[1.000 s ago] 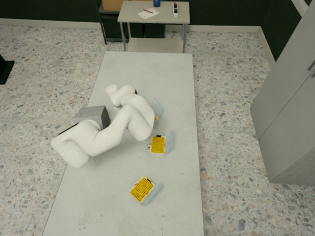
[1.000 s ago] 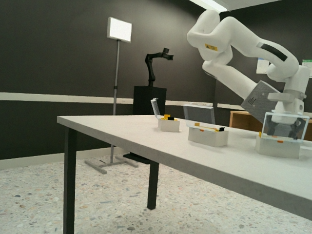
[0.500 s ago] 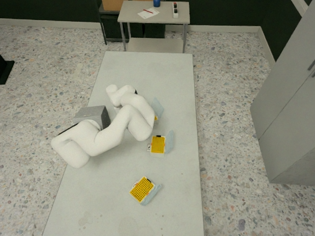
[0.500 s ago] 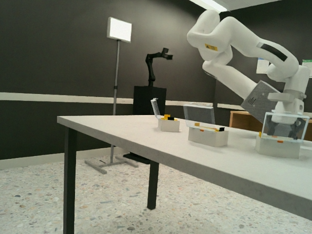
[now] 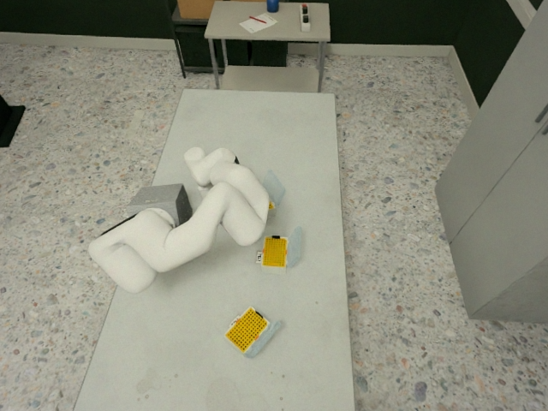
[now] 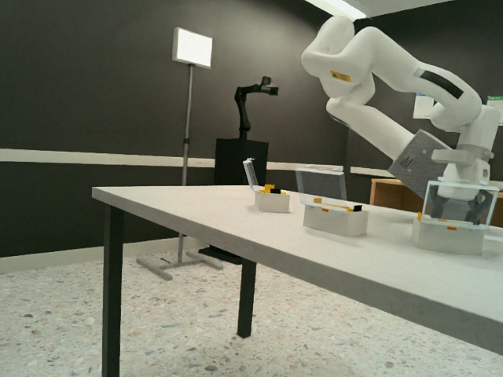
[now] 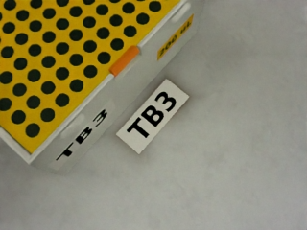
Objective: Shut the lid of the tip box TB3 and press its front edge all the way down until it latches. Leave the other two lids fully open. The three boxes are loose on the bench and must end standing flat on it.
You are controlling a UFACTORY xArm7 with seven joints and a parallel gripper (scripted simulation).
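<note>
The clear lid lies 200 mm ahead of my hand, 30 mm to the left of it and 60 mm above it. Round my hand: small label 120 mm ahead, 210 mm to the right, 40 mm below.
</note>
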